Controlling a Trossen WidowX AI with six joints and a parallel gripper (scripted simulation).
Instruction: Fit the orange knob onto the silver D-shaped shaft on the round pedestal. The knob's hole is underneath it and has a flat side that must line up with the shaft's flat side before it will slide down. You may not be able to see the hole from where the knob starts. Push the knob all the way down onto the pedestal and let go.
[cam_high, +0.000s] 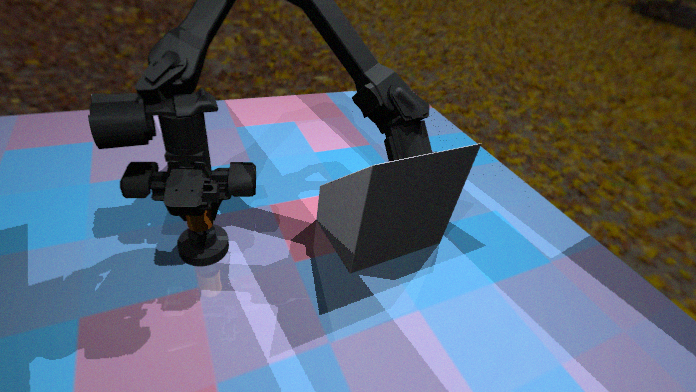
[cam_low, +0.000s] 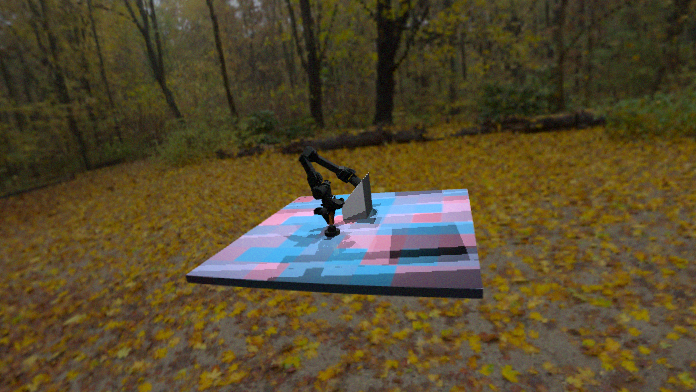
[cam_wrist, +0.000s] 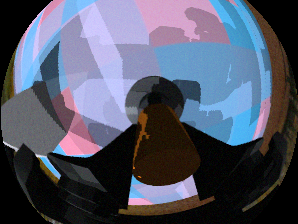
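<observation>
My gripper tip is now 3 cm below the orange knob. Round my gripper tip: round pedestal (4 cm below).
</observation>
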